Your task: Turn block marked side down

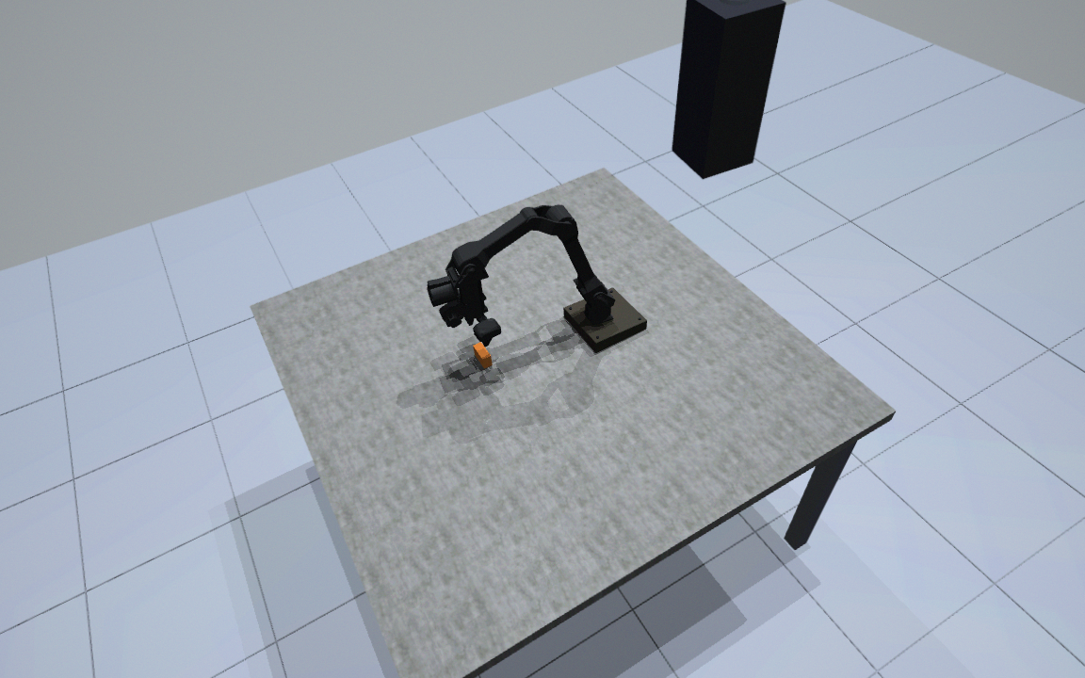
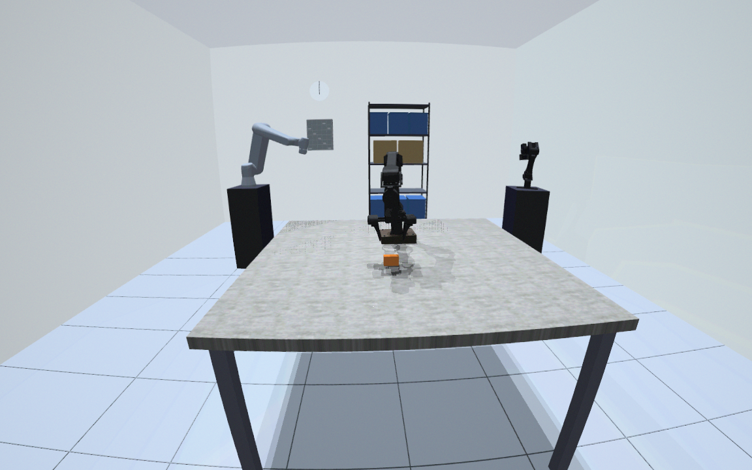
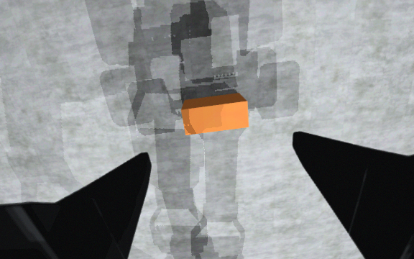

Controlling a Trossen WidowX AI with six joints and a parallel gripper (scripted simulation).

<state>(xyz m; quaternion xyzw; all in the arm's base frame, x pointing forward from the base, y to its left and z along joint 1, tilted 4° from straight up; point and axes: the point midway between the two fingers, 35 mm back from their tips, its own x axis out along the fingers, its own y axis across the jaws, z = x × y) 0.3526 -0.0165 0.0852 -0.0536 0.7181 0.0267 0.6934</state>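
The orange block lies 1 cm behind my gripper tip and 8 cm below it.
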